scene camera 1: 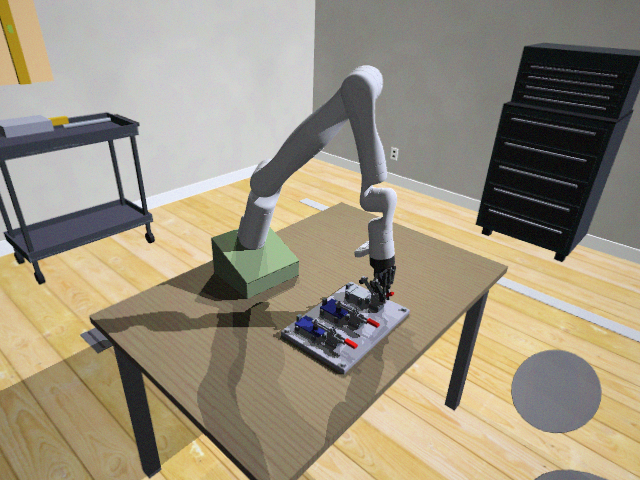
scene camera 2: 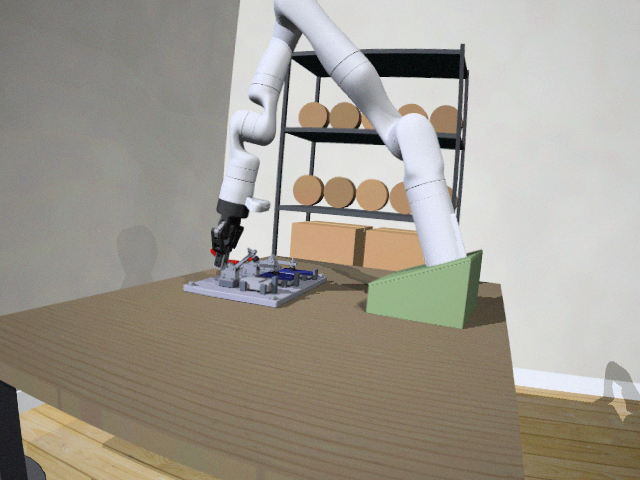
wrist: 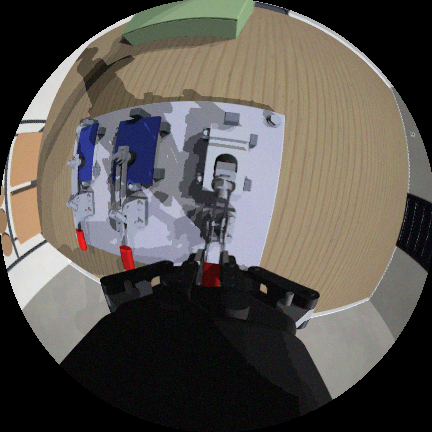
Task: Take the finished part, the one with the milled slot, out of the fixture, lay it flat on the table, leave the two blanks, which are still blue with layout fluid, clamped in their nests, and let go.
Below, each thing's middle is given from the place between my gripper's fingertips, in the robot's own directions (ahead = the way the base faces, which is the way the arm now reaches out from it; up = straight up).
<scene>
Now: the clamp arm (wrist: pixel 225 165) 6 cm behind my hand and 3 cm above it. Also, from my hand: finished part (wrist: pixel 223 138) (10 cm behind, 1 cm to the left, 2 cm below); then fixture plate (scene camera 1: pixel 366 337) (7 cm behind, 11 cm to the right, 5 cm below).
</scene>
